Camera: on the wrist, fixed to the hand. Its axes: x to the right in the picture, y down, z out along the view.
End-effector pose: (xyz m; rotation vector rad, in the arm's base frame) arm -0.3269 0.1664 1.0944 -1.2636 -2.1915 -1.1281
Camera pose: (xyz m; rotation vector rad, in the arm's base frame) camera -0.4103 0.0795 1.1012 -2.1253 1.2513 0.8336
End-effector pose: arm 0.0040 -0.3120 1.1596 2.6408 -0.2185 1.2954
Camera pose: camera -0.0360 -0.2047 1.1976 0.1769 2.1353 0.2028
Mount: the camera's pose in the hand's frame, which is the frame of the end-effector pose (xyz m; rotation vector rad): 0.0008 -0.0915 -0.0786 -0.0846 0.4811 -2.9373
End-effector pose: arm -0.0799 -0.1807 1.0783 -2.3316 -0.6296 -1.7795
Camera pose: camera -0.1869 -0.1260 1.0892 -0.5544 1.7675 0.5855
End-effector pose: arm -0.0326 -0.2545 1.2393 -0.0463 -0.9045 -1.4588
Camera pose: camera -0.0722 -0.3133 1.1417 -1.1421 -0.1700 1.7053
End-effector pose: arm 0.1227 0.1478 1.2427 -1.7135 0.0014 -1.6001
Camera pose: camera 0.0116 0.1703 1.2840 -0.0800 1.3457 1.2524
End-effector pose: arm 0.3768 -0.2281 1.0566 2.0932 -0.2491 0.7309
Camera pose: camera 0.3845 -0.1109 1.0293 0.2771 2.2698 -0.7080
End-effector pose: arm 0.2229 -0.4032 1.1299 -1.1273 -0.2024 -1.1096
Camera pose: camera 0.1216 -0.4657 1.1497 -0.2699 0.9426 2.0232
